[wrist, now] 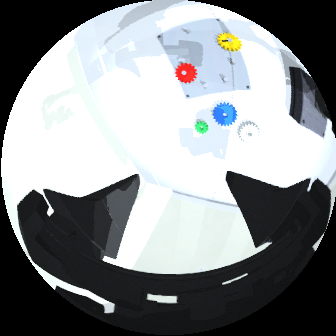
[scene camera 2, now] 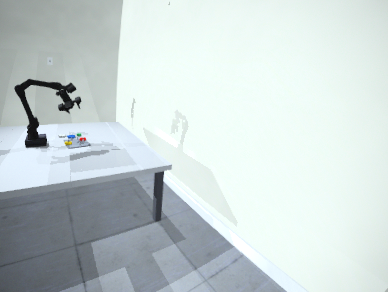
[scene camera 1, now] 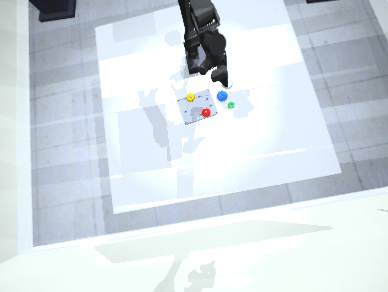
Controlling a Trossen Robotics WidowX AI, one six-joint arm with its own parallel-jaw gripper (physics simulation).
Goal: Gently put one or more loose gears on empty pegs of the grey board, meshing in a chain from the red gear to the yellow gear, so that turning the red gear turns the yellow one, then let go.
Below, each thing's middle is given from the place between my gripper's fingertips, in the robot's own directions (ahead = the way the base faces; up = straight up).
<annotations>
The grey board (scene camera 1: 193,108) is 23 cm below my hand, 15 cm to the right of it and 1 cm ahead of it.
</annotations>
